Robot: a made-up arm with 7 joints. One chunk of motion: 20 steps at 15 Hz.
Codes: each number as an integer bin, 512 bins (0 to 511) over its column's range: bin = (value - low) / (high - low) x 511, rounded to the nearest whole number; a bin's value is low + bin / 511 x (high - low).
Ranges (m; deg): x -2.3..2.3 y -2.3..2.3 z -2.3..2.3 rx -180..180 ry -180..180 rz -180..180
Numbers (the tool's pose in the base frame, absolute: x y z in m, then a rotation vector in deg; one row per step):
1: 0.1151 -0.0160 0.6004 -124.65 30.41 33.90
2: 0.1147 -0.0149 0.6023 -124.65 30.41 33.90
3: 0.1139 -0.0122 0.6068 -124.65 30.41 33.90
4: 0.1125 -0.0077 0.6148 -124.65 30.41 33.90
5: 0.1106 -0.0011 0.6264 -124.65 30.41 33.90
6: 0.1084 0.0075 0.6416 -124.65 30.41 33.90
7: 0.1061 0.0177 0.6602 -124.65 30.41 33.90
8: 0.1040 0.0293 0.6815 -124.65 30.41 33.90
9: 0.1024 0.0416 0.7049 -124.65 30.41 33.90
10: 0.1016 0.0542 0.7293 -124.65 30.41 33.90
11: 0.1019 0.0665 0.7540 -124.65 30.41 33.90
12: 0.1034 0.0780 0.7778 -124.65 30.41 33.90
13: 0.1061 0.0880 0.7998 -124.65 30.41 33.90
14: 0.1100 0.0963 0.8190 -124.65 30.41 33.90
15: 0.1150 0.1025 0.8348 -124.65 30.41 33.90
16: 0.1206 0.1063 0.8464 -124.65 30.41 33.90
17: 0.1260 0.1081 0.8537 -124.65 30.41 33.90
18: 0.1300 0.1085 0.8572 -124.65 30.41 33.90
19: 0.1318 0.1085 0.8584 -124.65 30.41 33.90
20: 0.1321 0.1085 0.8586 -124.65 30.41 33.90
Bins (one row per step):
1: 268 254 322 79 299 304
2: 268 254 322 79 299 304
3: 268 254 323 79 299 304
4: 268 255 324 79 299 304
5: 268 255 325 79 299 304
6: 268 256 327 79 299 304
7: 267 257 329 79 299 304
8: 267 259 331 79 299 304
9: 267 260 334 79 299 304
10: 267 262 337 79 299 304
11: 267 263 339 79 299 304
12: 267 264 342 79 299 304
13: 267 265 344 79 299 304
14: 268 266 346 79 299 304
15: 268 267 348 79 299 304
16: 269 267 350 79 299 304
17: 269 268 350 79 299 304
18: 270 268 351 79 299 304
19: 270 268 351 79 299 304
20: 270 268 351 79 299 304

